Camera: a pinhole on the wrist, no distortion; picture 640 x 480 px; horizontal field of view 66.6 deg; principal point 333.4 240.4 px. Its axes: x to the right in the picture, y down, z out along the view. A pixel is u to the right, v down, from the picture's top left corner.
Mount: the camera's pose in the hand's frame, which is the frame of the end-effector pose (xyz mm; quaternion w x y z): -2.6 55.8 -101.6 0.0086 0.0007 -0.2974 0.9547
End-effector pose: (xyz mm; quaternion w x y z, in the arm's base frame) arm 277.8 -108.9 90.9 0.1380 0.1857 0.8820 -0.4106
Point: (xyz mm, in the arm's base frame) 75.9 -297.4 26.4
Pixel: 92.1 268.3
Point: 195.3 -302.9 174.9
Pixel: 326.4 411.4
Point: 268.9 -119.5 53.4
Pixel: 248.9 85.4
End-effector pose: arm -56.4 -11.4 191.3 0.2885 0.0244 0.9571 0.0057
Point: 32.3 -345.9 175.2
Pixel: outside the picture
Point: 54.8 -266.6 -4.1
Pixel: 324.6 317.1
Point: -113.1 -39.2 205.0
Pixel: 123.4 423.0
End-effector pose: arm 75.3 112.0 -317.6 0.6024 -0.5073 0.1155 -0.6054
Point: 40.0 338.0 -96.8
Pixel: 441.4 345.8
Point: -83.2 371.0 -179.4
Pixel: outside the picture
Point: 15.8 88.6 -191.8
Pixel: 151.4 471.5
